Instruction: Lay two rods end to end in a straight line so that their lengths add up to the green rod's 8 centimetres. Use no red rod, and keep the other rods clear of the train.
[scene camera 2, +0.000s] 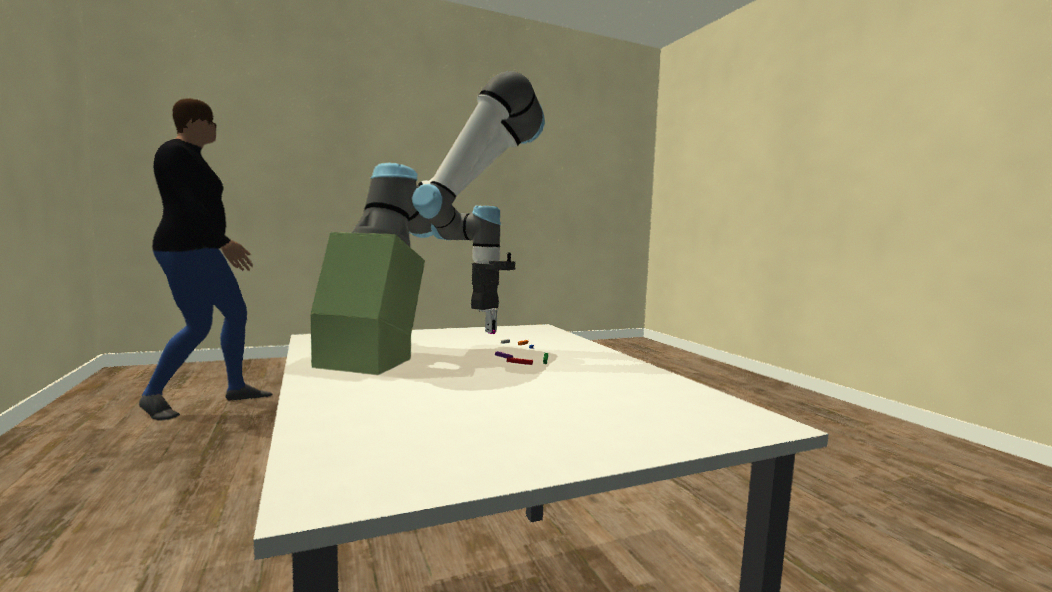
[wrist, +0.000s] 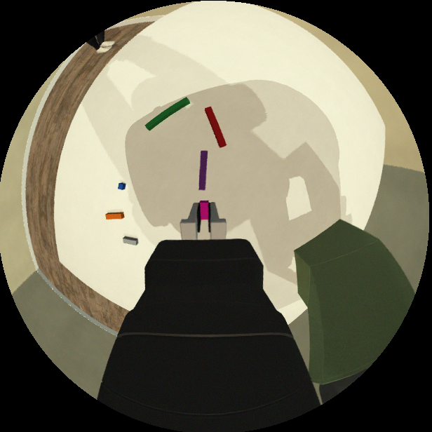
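My gripper is shut on a magenta rod and holds it above the table. In the wrist view a purple rod lies just beyond the magenta rod, roughly in line with it in the picture. How high the magenta rod hangs is hard to tell. A green rod lies farther off, at a slant. A red rod lies near the purple rod's far end, with a small gap between them in the wrist view.
A blue block, an orange rod and a grey rod lie apart at the left in the wrist view. A big green block stands under the arm's base. A person stands beyond the table.
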